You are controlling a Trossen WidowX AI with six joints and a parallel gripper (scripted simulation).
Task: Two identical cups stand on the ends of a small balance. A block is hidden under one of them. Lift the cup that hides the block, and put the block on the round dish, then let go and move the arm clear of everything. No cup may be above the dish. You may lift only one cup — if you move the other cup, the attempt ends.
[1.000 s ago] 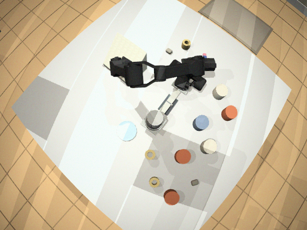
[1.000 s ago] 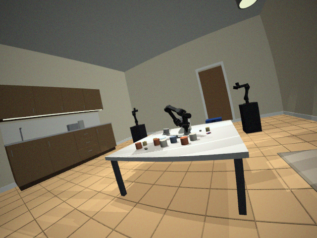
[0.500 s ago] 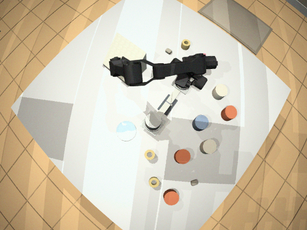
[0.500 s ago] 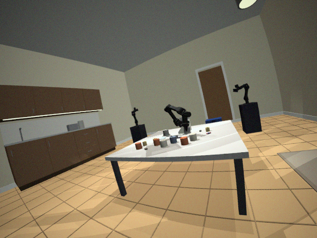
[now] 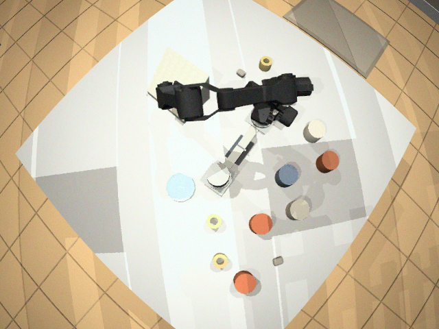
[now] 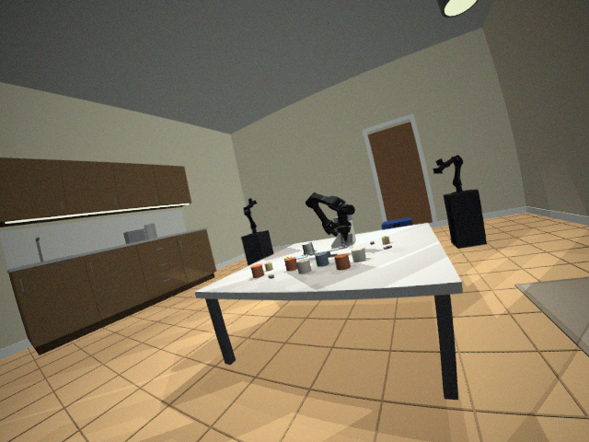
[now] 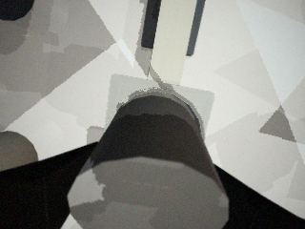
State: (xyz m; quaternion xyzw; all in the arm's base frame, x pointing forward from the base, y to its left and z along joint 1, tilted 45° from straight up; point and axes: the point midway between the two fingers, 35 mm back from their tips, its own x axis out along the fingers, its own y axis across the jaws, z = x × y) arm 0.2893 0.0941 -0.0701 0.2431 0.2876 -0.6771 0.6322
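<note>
The small green block lies 1 cm to the right of my gripper tip and 1 cm below it. Also, from my gripper tip: blue cup 21 cm ahead, 12 cm to the right, 5 cm below; pink-blue eraser 23 cm to the left, 8 cm below; small balance 13 cm to the right, 5 cm below.
</note>
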